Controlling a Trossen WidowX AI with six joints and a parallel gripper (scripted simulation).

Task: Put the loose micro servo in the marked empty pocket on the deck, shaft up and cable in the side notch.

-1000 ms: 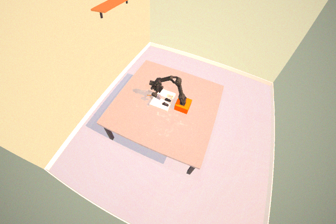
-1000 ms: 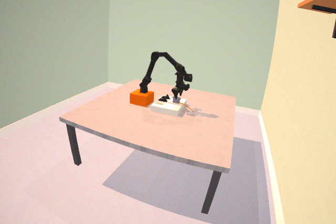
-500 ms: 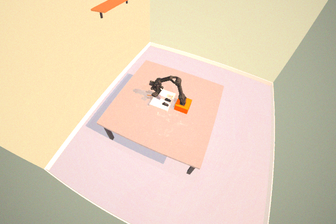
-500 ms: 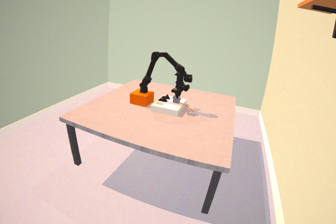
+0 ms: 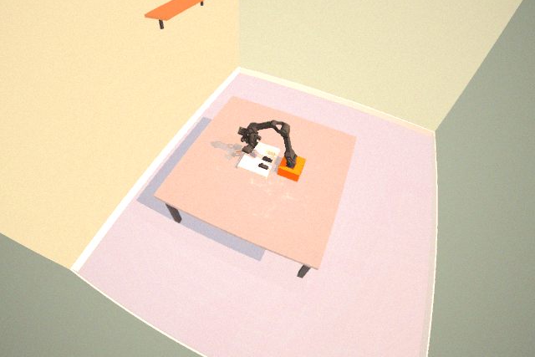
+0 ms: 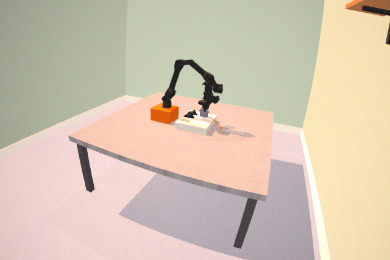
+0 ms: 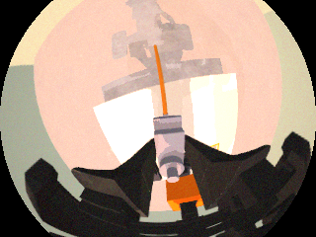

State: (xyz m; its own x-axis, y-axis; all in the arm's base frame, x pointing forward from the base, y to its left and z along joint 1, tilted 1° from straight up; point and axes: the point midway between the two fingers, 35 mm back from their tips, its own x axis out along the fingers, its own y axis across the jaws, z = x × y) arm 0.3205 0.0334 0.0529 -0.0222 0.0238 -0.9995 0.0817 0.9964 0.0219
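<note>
Now: the deck 9 cm below my gripper tip, 2 cm to the right of it and 2 cm behind it.
</note>
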